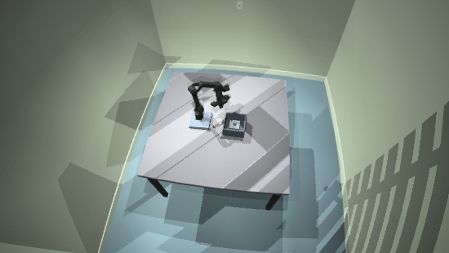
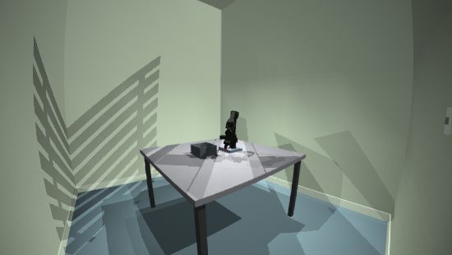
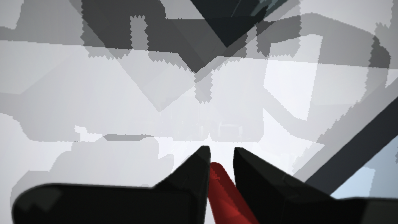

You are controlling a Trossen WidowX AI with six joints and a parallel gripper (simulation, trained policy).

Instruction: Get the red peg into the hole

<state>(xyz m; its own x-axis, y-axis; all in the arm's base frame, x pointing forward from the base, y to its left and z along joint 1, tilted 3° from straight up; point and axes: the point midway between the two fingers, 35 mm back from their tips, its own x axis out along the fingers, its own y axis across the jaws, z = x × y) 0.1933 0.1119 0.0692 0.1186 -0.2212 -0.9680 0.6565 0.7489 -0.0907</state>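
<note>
Now: gripper tip 140 mm short of the plate, 160 mm to the left of it and 20 mm above it. Round my gripper tip: box: 140 mm ahead, 160 mm to the right, 40 mm below; then red peg: 10 mm behind, 10 mm to the left, 30 mm above.
</note>
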